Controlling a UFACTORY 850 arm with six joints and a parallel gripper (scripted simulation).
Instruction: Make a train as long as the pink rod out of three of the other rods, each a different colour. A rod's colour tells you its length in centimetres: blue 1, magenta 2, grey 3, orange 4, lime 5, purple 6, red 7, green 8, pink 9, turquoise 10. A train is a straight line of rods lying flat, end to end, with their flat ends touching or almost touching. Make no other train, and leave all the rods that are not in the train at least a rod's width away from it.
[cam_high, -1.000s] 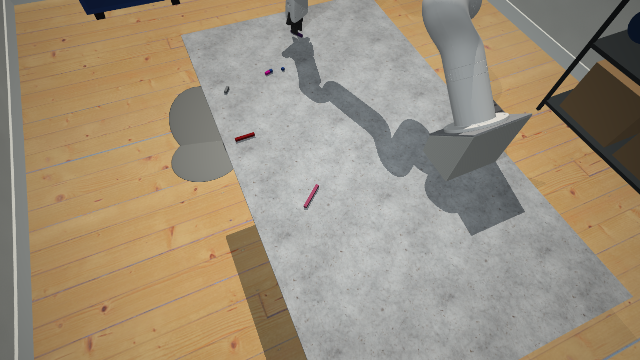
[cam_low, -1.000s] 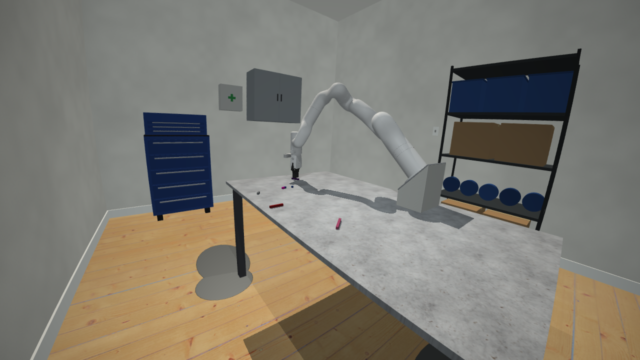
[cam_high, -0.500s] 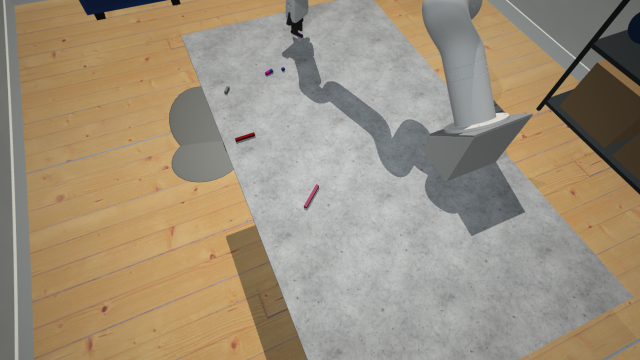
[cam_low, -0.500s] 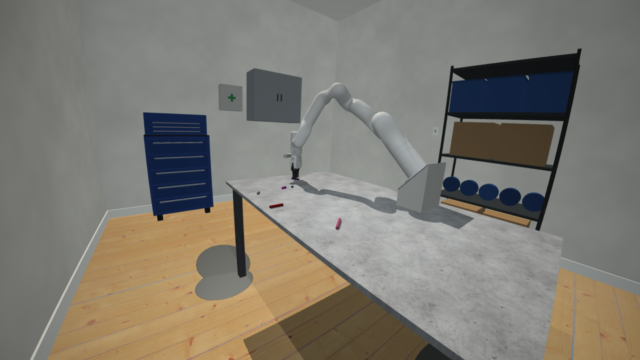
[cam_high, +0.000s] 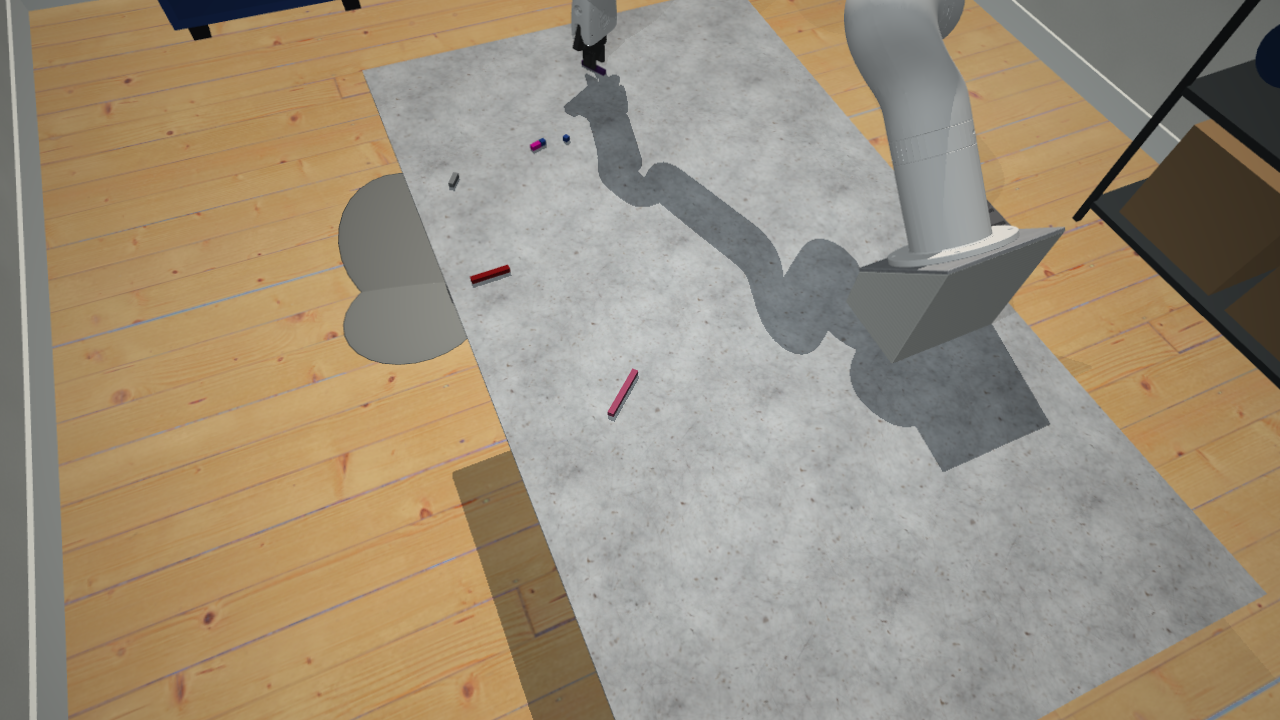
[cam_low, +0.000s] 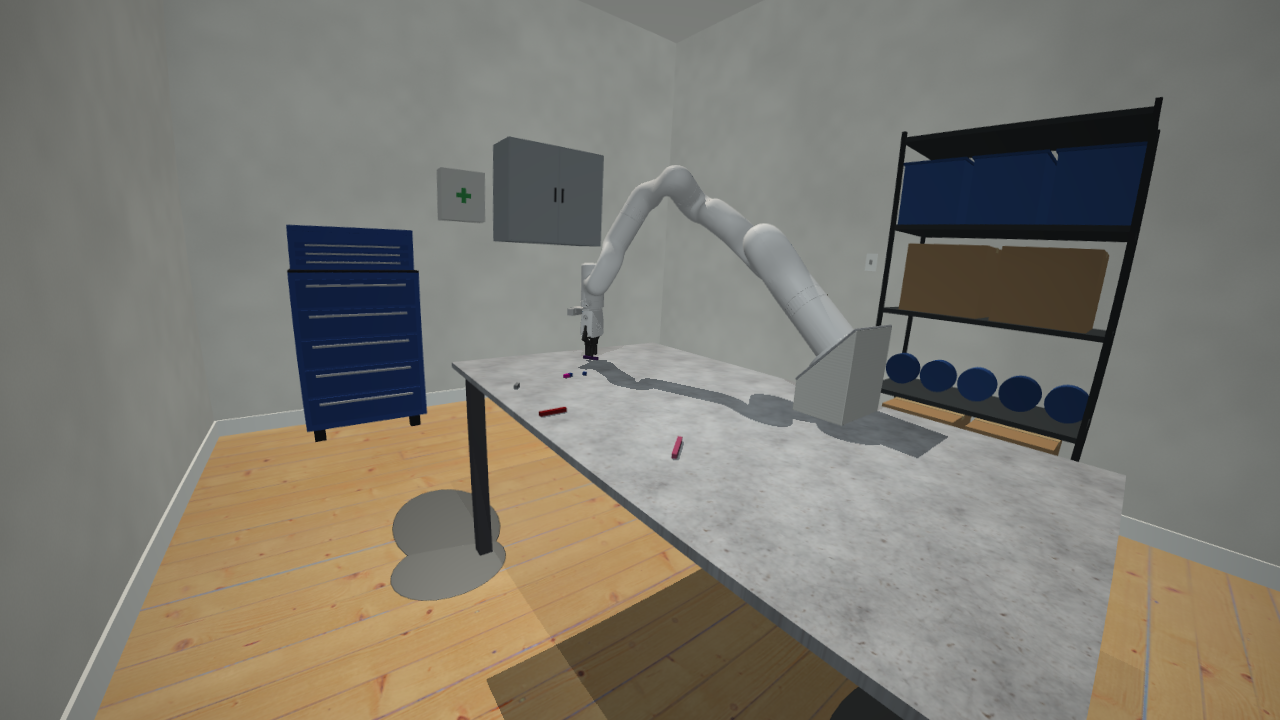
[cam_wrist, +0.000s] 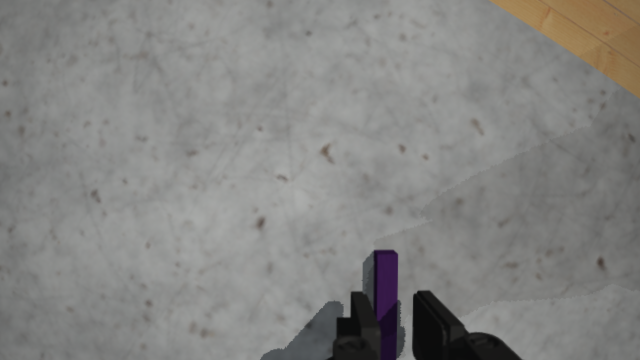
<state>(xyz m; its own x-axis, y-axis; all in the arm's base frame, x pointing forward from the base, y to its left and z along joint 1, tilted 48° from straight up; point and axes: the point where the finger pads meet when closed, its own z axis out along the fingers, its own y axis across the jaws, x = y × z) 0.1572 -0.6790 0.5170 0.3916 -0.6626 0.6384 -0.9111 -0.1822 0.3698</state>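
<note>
Now: hand 3 cm above the purple rod. The rest, counted from my hand: magenta rod 22 cm ahead, 16 cm to the left, 3 cm below; then grey rod 40 cm ahead, 17 cm to the left, 3 cm below; then red rod 44 cm ahead, 41 cm to the left, 3 cm below.
</note>
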